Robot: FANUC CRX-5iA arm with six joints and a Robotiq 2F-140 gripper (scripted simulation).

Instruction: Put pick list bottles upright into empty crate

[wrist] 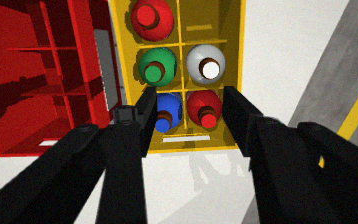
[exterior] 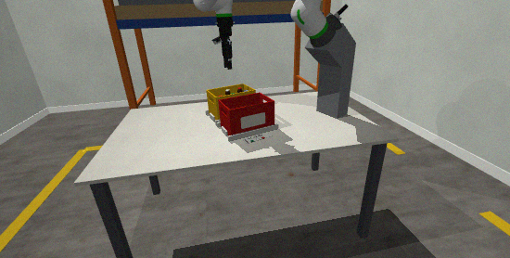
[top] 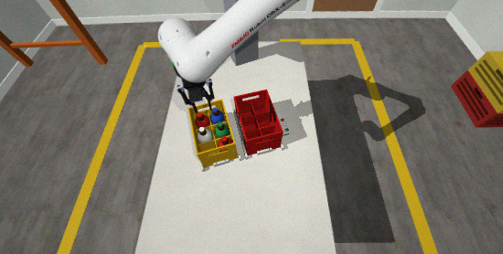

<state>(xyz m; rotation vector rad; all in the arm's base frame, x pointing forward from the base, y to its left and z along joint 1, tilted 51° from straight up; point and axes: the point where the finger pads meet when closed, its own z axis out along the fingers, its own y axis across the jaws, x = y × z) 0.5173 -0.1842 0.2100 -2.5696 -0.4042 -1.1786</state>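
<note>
Now: hand 26 cm above the green-label bottle, 4 cm to the right of it and 3 cm past it. Also, from my hand: white-capped bottle (26 cm below, 3 cm to the right, 2 cm ahead); then red-labelled bottle (26 cm below, 8 cm to the right, 5 cm behind); then yellow crate (26 cm below, 1 cm behind).
</note>
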